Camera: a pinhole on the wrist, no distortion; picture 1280 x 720 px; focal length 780.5 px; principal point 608.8 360.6 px. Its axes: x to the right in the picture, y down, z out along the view. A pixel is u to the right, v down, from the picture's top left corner.
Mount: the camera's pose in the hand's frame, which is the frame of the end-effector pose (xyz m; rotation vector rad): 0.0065 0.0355 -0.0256 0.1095 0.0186 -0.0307
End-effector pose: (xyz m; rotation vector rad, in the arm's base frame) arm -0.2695 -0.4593 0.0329 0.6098 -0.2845 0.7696
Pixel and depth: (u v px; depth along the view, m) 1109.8 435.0 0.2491
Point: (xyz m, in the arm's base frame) -0.1756 -0.4826 0.2969
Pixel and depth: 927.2 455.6 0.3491
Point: -0.1943 -0.5486 0.3740
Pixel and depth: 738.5 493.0 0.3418
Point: -0.2666 -0.5838 0.3401
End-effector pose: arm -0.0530 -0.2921 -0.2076 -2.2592 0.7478 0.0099
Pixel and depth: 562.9 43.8 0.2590
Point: 0.0371 -0.0895 -0.3023
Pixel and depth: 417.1 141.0 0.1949
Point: -0.0316 -0.1430 -0.2913
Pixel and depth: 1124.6 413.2 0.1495
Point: 0.0488 -0.2816 -0.3372
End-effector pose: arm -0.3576 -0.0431 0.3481 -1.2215 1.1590 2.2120
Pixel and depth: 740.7 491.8 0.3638
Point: -0.6157 0.1909 0.4110
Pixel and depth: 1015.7 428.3 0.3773
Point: -0.6737 0.2073 0.2860
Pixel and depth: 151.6 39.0 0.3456
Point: -0.3228 0.2980 0.5302
